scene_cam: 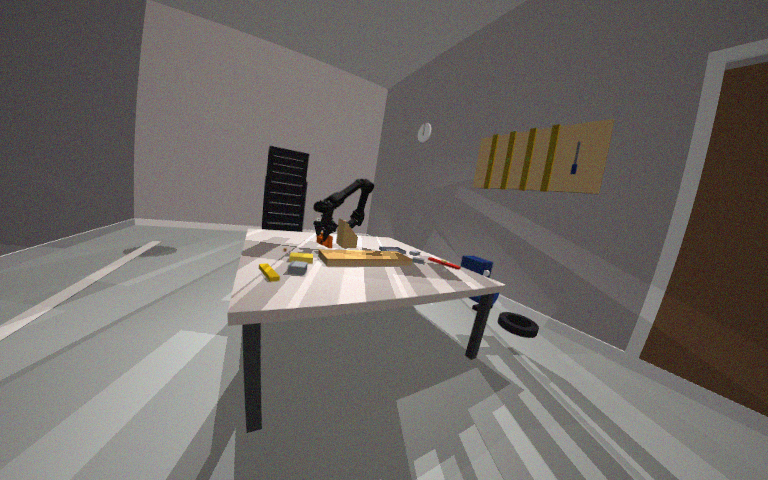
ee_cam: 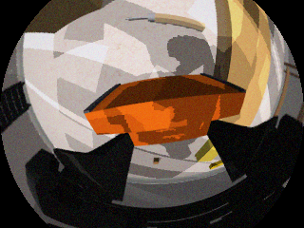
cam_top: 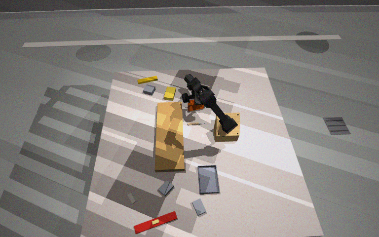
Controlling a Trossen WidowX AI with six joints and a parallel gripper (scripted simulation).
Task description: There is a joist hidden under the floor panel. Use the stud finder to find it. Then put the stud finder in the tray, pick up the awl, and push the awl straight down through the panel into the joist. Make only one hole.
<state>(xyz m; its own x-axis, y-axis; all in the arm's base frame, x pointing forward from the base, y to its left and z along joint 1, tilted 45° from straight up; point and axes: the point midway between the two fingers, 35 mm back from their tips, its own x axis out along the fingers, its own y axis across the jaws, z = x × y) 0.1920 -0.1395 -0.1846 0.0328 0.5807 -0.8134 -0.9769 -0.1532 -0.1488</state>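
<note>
Right now my gripper tip is 1 cm to the right of the stud finder and 1 cm short of it. Round my gripper tip: green square: 3 cm ahead; grey block: 35 cm ahead, 17 cm to the right, 5 cm below; awl: 15 cm to the left, 7 cm below, 2 cm behind.
</note>
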